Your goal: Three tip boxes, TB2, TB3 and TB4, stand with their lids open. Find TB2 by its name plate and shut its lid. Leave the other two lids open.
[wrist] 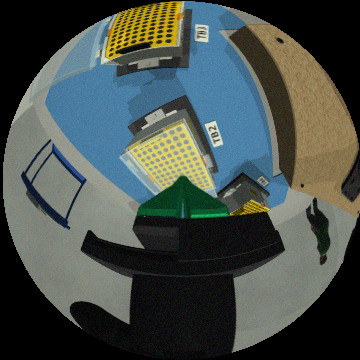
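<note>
The box TB2 is in the middle of the wrist view, beside its name plate. Its clear lid lies over the pale-looking yellow tip rack; I cannot tell if it is fully seated. My green-tipped gripper is shut, with its tips over the near end of the lid and hiding part of it. The box TB3 stands at the top, with its clear lid open to the left. A third box, its small plate hard to read, stands right of the fingers; its lid is mostly hidden.
The boxes stand on a blue mat with a grey border. A raised tan block with a dark side wall runs along the right. A blue frame is at the left, beyond the border. A small figure in green is at the lower right.
</note>
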